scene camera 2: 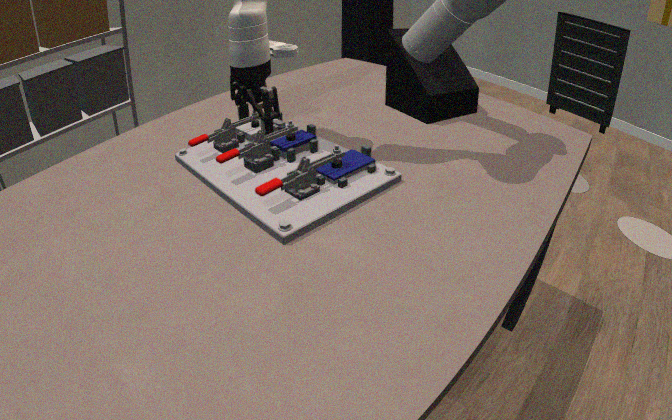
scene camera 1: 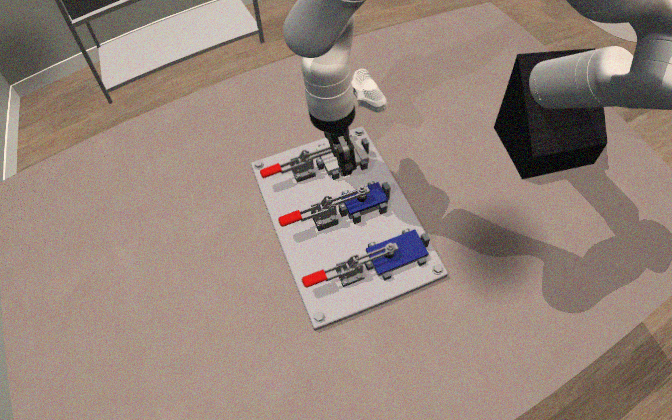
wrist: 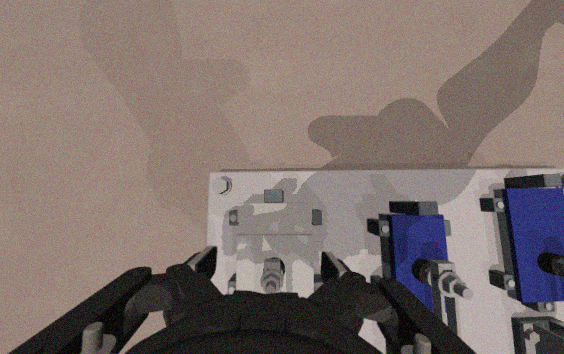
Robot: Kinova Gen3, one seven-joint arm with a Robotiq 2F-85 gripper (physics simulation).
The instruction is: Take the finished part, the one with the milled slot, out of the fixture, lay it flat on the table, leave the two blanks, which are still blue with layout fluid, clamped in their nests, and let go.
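Frame: origin at the arm's base, x left, y ahead, z down, level; centimetres.
Where they show: gripper, fingertip midpoint: (scene camera 2: 255, 128) (scene camera 1: 338, 153) (wrist: 269, 260); arm's base at its link origin: (scene camera 2: 418, 47) (scene camera 1: 549, 84).
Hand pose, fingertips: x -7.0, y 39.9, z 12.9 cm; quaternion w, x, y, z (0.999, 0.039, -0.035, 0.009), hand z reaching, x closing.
Each offset is from my fingertips to the centre of the thing. "spot": to the spot under its first point.
The finished part @(dx +0.5, dy -0.7, dz +0.1 cm) (scene camera 1: 330, 164) (scene camera 2: 245, 128) (wrist: 300, 272), pale and unpainted, sits in the far nest of the fixture plate (scene camera 1: 350, 305) (scene camera 2: 320, 210) (wrist: 350, 190). Its toggle clamp, with a red handle @(spot: dx +1.4, dy +13.0, dz -2.7 cm) (scene camera 1: 270, 170) (scene camera 2: 198, 140), has its arm down over it; the clamp tip @(spot: dx +0.5, dy -0.3, dz -3.4 cm) (wrist: 271, 275) shows in the wrist view. My gripper (scene camera 1: 345, 167) (scene camera 2: 256, 122) (wrist: 269, 260) is open, pointing down low over this part, one finger on each side. The middle blue blank @(dx +11.5, dy -0.7, dz -0.2 cm) (scene camera 1: 370, 199) (scene camera 2: 295, 141) (wrist: 410, 240) and the near, larger blue blank @(dx +22.4, dy -2.3, dz +0.3 cm) (scene camera 1: 407, 250) (scene camera 2: 350, 164) (wrist: 535, 240) sit under lowered clamps. The fingers partly hide the finished part.
The nearer finger stands between the far nest and the middle nest. Dark stops and pins surround each nest, and bolts mark the plate's corners. The robot's black base (scene camera 1: 565, 125) (scene camera 2: 430, 95) stands on the table. A shelf unit (scene camera 1: 89, 60) (scene camera 2: 127, 60) stands beyond the table.
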